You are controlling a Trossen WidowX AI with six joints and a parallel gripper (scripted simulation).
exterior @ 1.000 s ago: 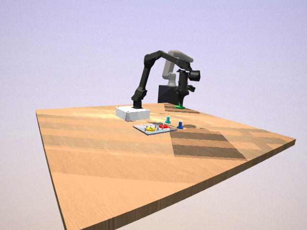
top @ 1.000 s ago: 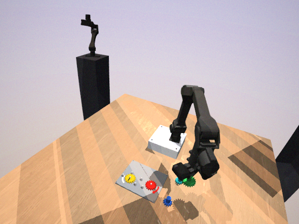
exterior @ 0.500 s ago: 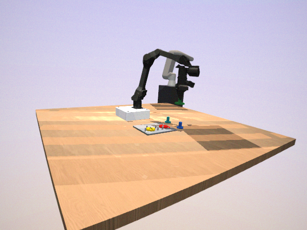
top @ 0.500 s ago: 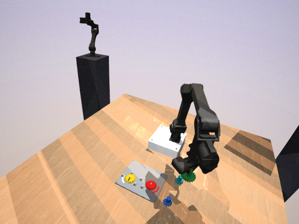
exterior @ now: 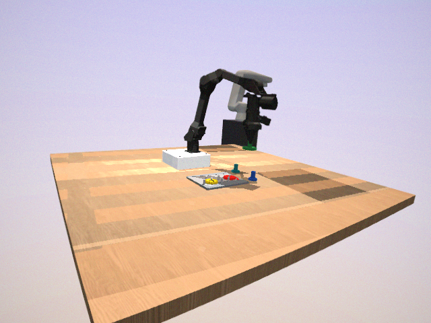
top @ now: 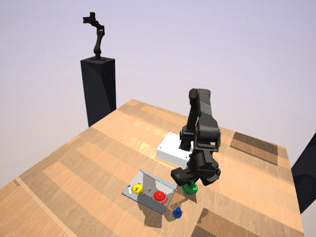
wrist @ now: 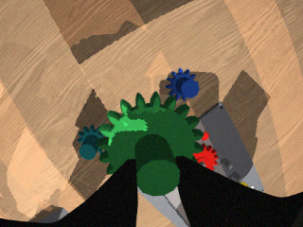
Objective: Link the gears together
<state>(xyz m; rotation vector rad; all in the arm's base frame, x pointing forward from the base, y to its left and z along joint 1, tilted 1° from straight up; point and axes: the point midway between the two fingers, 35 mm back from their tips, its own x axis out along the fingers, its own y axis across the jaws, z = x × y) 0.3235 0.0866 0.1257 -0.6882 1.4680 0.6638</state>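
Right now the red gear is 12 cm to the right of my gripper tip and 14 cm below it. From my gripper tip the other things lie so: green gear (1 cm below); then teal gear (8 cm behind, 1 cm to the left, 14 cm below); then blue gear (5 cm ahead, 2 cm to the right, 14 cm below).
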